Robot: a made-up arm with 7 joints. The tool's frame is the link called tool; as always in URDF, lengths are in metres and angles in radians. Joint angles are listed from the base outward.
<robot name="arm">
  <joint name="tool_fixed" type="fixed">
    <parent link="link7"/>
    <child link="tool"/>
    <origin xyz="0 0 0" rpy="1.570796 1.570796 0"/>
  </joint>
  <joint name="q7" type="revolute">
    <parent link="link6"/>
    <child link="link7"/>
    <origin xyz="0 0 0" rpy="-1.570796 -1.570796 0"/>
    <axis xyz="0 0 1"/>
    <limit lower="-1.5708" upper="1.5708"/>
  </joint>
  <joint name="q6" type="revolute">
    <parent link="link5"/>
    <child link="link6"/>
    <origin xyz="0 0 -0.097" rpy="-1.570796 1.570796 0"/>
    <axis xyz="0 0 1"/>
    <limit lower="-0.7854" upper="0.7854"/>
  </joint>
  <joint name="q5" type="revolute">
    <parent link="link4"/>
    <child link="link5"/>
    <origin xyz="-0.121 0 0" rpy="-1.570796 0 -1.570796"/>
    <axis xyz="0 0 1"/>
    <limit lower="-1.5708" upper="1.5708"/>
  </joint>
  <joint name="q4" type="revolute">
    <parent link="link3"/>
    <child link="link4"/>
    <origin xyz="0 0 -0.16" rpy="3.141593 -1.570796 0"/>
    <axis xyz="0 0 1"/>
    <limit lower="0" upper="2.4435"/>
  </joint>
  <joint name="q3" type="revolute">
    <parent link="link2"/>
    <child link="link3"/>
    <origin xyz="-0.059 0 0" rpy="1.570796 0 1.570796"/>
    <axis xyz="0 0 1"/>
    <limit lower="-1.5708" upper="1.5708"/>
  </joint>
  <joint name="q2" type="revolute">
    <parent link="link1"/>
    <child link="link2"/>
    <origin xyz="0 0 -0.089" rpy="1.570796 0 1.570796"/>
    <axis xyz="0 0 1"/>
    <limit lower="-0.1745" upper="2"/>
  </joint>
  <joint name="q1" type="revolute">
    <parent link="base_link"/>
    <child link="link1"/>
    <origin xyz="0 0.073 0" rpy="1.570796 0 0"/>
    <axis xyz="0 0 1"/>
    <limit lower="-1.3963" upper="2"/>
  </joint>
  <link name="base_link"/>
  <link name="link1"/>
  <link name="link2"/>
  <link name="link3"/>
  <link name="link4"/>
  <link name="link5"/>
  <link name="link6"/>
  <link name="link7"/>
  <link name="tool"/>
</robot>
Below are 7 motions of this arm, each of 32 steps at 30 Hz.
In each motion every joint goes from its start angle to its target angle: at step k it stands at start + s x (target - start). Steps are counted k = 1, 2, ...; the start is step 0. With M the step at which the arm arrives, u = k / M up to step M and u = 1 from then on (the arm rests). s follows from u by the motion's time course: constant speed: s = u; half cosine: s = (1 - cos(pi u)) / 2; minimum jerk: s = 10 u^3 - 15 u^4 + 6 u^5.
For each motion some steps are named. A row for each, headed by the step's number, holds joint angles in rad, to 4 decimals.
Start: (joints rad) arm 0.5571 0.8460 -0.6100 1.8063 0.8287 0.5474 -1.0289
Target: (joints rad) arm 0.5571 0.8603 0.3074 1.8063 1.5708 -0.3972 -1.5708
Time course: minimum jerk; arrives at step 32
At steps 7, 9, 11, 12, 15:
7: 0.5571 0.8470 -0.5427 1.8063 0.8831 0.4781 -1.0686
9: 0.5571 0.8480 -0.4823 1.8063 0.9320 0.4159 -1.1043
11: 0.5571 0.8492 -0.4031 1.8063 0.9961 0.3343 -1.1511
12: 0.5571 0.8499 -0.3575 1.8063 1.0329 0.2874 -1.1780
15: 0.5571 0.8523 -0.2049 1.8063 1.1564 0.1303 -1.2682

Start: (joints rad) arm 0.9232 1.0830 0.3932 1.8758 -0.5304 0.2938 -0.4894
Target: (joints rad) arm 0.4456 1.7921 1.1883 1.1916 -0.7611 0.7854 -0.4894
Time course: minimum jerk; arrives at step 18
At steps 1, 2, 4, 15, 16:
1: 0.9224 1.0841 0.3945 1.8747 -0.5308 0.2946 -0.4894
2: 0.9177 1.0912 0.4024 1.8679 -0.5331 0.2995 -0.4894
4: 0.8867 1.1372 0.4540 1.8235 -0.5480 0.3314 -0.4894
15: 0.4626 1.7669 1.1601 1.2159 -0.7529 0.7680 -0.4894
16: 0.4511 1.7839 1.1791 1.1995 -0.7584 0.7797 -0.4894

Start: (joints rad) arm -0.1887 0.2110 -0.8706 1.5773 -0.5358 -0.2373 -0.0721
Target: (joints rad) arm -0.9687 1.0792 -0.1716 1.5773 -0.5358 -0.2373 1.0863
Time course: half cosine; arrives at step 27
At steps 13, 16, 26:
13: -0.5560 0.6199 -0.5414 1.5773 -0.5358 -0.2373 0.4734
16: -0.6906 0.7696 -0.4209 1.5773 -0.5358 -0.2373 0.6732
26: -0.9661 1.0763 -0.1740 1.5773 -0.5358 -0.2373 1.0824

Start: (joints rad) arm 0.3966 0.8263 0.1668 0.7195 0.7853 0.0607 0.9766
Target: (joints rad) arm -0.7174 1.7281 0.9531 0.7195 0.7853 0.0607 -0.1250
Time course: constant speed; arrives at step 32
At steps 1, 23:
1: 0.3618 0.8545 0.1914 0.7195 0.7853 0.0607 0.9422
23: -0.4041 1.4745 0.7320 0.7195 0.7853 0.0607 0.1848

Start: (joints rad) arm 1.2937 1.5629 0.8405 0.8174 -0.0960 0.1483 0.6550
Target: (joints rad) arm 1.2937 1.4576 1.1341 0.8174 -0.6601 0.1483 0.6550
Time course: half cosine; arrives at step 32
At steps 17, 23, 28, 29, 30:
17: 1.2937 1.5051 1.0017 0.8174 -0.4057 0.1483 0.6550
23: 1.2937 1.4768 1.0804 0.8174 -0.5570 0.1483 0.6550
28: 1.2937 1.4616 1.1229 0.8174 -0.6386 0.1483 0.6550
29: 1.2937 1.4599 1.1278 0.8174 -0.6480 0.1483 0.6550
30: 1.2937 1.4586 1.1313 0.8174 -0.6547 0.1483 0.6550

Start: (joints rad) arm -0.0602 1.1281 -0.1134 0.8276 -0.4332 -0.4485 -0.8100
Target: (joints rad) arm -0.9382 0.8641 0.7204 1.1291 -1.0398 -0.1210 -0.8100
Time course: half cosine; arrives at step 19
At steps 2, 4, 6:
2: -0.0840 1.1209 -0.0908 0.8358 -0.4496 -0.4396 -0.8100
4: -0.1528 1.1003 -0.0255 0.8594 -0.4972 -0.4140 -0.8100
6: -0.2591 1.0683 0.0755 0.8959 -0.5706 -0.3743 -0.8100

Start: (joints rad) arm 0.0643 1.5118 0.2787 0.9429 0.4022 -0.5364 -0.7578
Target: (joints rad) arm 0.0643 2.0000 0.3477 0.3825 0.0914 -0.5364 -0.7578
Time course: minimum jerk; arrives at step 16
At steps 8, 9, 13, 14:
8: 0.0643 1.7559 0.3132 0.6627 0.2468 -0.5364 -0.7578
9: 0.0643 1.8125 0.3212 0.5977 0.2108 -0.5364 -0.7578
13: 0.0643 1.9762 0.3443 0.4098 0.1066 -0.5364 -0.7578
14: 0.0643 1.9922 0.3466 0.3915 0.0964 -0.5364 -0.7578

